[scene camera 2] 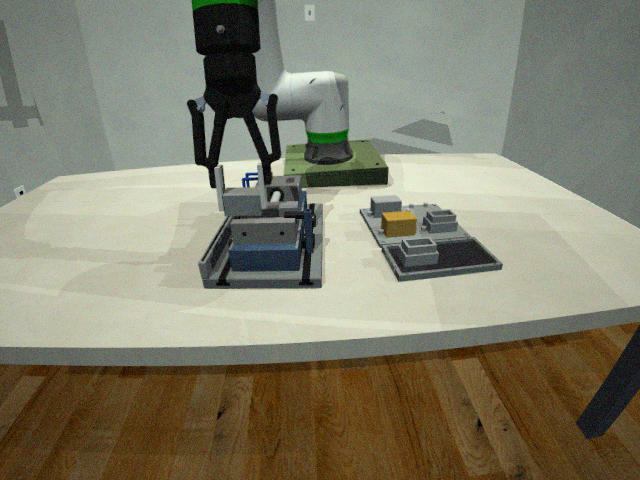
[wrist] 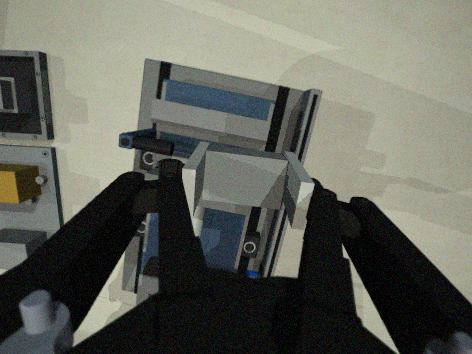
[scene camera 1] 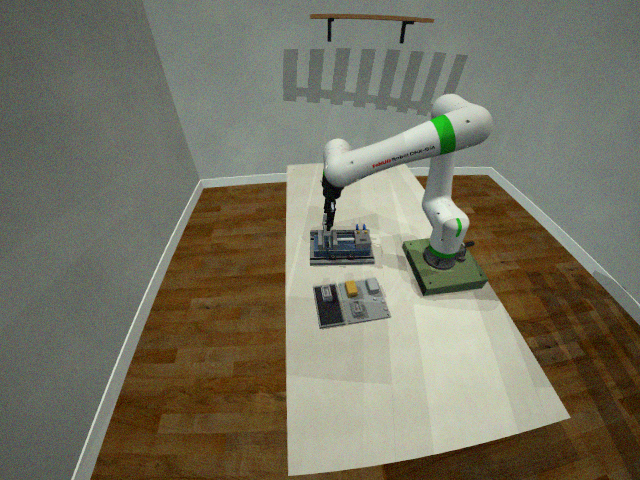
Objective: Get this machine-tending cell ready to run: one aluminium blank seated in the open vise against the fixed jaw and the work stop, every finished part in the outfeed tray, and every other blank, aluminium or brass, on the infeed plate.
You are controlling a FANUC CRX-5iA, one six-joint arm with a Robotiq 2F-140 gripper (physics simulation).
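Places are measured from the arm's base along level axes (x ahead, y left, z up), in metres.
Where they show: gripper, fingertip midpoint: (scene camera 2: 243,207) (wrist: 244,164) (scene camera 1: 326,230); arm's base, link origin: (scene camera 2: 328,156) (scene camera 1: 439,257).
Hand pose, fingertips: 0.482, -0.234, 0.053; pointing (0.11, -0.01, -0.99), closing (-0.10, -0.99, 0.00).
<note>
Things, the pixels of their centre, and the offset from my fingertips, as dx, dy, dz. Level surfaces: height alone.
- plain grey aluminium blank, body centre: (wrist: 244,175) (scene camera 2: 243,201) -0.007, +0.000, +0.008
- grey vise, body centre: (wrist: 204,211) (scene camera 2: 271,220) (scene camera 1: 341,243) -0.066, +0.043, -0.058
- grey infeed plate, body centre: (scene camera 2: 411,223) (scene camera 1: 363,299) -0.083, +0.337, -0.103
- brass blank, body centre: (wrist: 5,182) (scene camera 2: 398,223) (scene camera 1: 351,289) -0.042, +0.289, -0.081
- grey blank, body centre: (wrist: 16,248) (scene camera 2: 385,206) (scene camera 1: 372,286) -0.133, +0.294, -0.081
- pale table, surface height: dz -0.107
My gripper (scene camera 1: 328,226) (scene camera 2: 240,181) (wrist: 244,164) is shut on a plain grey aluminium blank (scene camera 2: 243,201) (wrist: 239,178). It holds the blank low over the gap between the jaws of the blue and grey vise (scene camera 1: 341,252) (scene camera 2: 264,256) (wrist: 217,99). I cannot tell whether the blank touches a jaw. On the grey infeed plate (scene camera 1: 379,310) (scene camera 2: 374,227) (wrist: 30,152) stand a brass blank (scene camera 1: 351,288) (scene camera 2: 398,223) (wrist: 11,182), a grey blank (scene camera 1: 371,284) (scene camera 2: 385,205) and a pocketed finished part (scene camera 1: 357,309) (scene camera 2: 440,220). The dark outfeed tray (scene camera 1: 330,317) (scene camera 2: 465,255) (wrist: 41,95) holds another pocketed finished part (scene camera 1: 327,292) (scene camera 2: 418,251).
The arm's green base (scene camera 1: 444,276) (scene camera 2: 361,172) stands behind the plate and tray. A dark and blue arm (wrist: 133,140) (scene camera 2: 309,227) sticks out on the vise's side toward the tray. The pale table (scene camera 1: 361,387) (scene camera 2: 103,289) stands on a wood floor.
</note>
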